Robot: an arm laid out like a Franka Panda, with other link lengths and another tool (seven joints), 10 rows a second.
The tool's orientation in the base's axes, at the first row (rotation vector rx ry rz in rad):
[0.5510 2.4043 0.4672]
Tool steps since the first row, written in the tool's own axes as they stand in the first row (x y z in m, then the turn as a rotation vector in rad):
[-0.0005 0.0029 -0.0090 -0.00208 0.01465 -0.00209]
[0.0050 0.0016 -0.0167 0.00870 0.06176 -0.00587]
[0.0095 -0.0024 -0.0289 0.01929 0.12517 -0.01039]
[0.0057 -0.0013 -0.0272 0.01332 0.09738 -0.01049]
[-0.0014 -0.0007 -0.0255 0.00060 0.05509 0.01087]
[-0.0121 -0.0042 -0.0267 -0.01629 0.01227 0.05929]
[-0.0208 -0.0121 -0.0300 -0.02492 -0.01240 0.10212]
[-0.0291 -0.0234 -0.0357 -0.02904 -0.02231 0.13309]
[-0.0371 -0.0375 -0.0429 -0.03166 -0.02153 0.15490]
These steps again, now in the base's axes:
[-0.0046 0.0005 0.0083 0.00412 0.01104 0.00919]
[-0.0138 0.0006 0.0107 0.00666 0.05565 0.02799]
[-0.0260 -0.0030 0.0158 0.01328 0.11388 0.05479]
[-0.0218 -0.0036 0.0169 0.01001 0.08731 0.04525]
[-0.0155 -0.0062 0.0194 0.02139 0.04923 0.01649]
[-0.0095 -0.0146 0.0239 0.05293 0.01388 -0.03061]
[-0.0075 -0.0263 0.0271 0.07985 -0.00308 -0.06941]
[-0.0082 -0.0410 0.0303 0.09992 -0.00756 -0.09493]
[-0.0108 -0.0583 0.0332 0.11596 -0.00397 -0.10954]

